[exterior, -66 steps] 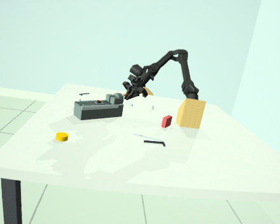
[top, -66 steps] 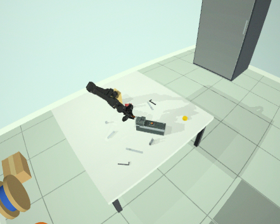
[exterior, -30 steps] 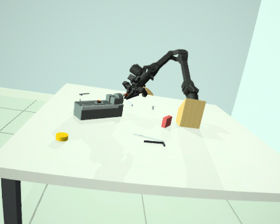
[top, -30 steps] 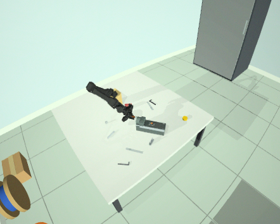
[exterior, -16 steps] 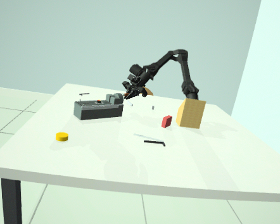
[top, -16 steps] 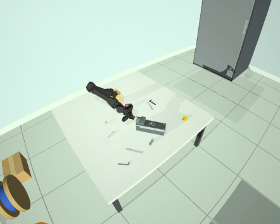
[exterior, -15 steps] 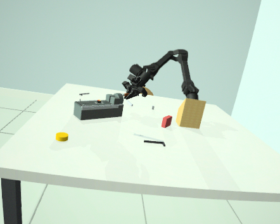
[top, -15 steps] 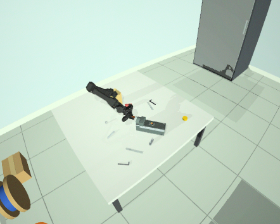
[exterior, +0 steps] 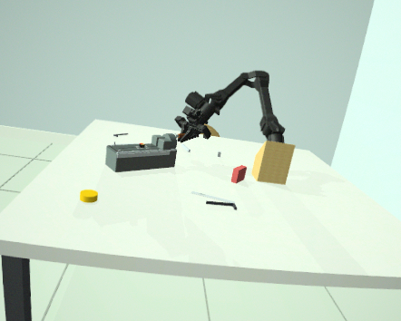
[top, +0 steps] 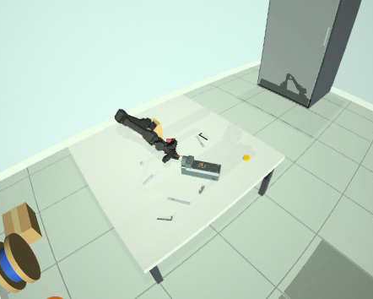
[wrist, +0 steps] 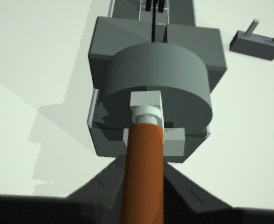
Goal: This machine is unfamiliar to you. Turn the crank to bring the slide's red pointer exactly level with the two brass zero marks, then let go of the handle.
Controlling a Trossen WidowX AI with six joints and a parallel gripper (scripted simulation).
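Right now the orange crank handle is 10 mm behind my gripper tip, 10 mm to the right of it and 20 mm above it. The rest, counted from my gripper tip: yellow disc (210 mm ahead, 460 mm to the left, 80 mm below); black hex key (200 mm behind, 340 mm to the left, 90 mm below); red pointer (130 mm ahead, 110 mm to the left, 10 mm below).
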